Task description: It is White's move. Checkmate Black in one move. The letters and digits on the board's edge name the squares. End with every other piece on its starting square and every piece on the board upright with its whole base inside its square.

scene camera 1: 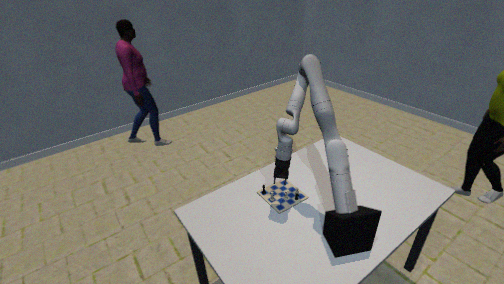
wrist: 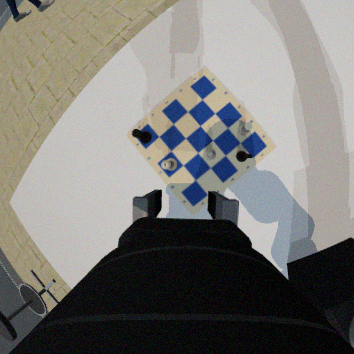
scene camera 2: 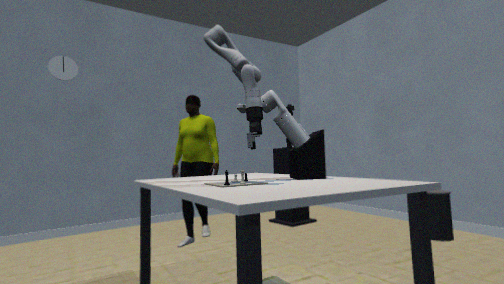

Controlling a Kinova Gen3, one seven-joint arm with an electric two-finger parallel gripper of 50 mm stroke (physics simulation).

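Frame: origin at the arm's base, x ahead, y down, z left, level; millimetres.
Seen in the pictures: gripper, between the fingertips: (scene camera 1: 279,183) (wrist: 184,199) (scene camera 2: 251,148); arm's base, origin of its link: (scene camera 1: 345,211) (scene camera 2: 302,143).
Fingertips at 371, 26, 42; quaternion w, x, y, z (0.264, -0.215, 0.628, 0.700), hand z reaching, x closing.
Offsets run from my fingertips to a thing's top centre, as dx, dy, dz. Level surfaces: height alone.
My gripper (scene camera 1: 280,181) (scene camera 2: 251,145) (wrist: 184,199) is open and empty, high above the chessboard {+45, +153, -74} (scene camera 1: 280,206) (scene camera 2: 215,184) (wrist: 203,86). In the wrist view, the board's near corner shows beyond the fingertips. A tall black piece {+133, +90, -8} (scene camera 1: 264,189) (scene camera 2: 227,177) (wrist: 142,135) stands on the left blue corner square. A white piece {+56, +90, +0} (scene camera 1: 272,196) (wrist: 170,163) stands on a blue square at the lower left edge. Another white piece {+10, +110, -66} (wrist: 211,153) stands on a pale inner square. A smaller black piece {-39, +114, -104} (wrist: 244,156) and a third white piece {-8, +120, -146} (wrist: 244,128) stand on pale squares beside the right blue corner square. Edge letters are too small to read.
The board lies on a white table {dy +159} (scene camera 1: 225,235) (scene camera 2: 350,187). The arm's black base block (scene camera 1: 351,232) (scene camera 2: 308,157) stands on the table. A person in pink (scene camera 1: 132,65) and a person in yellow (scene camera 2: 197,140) stand on the floor away from the table.
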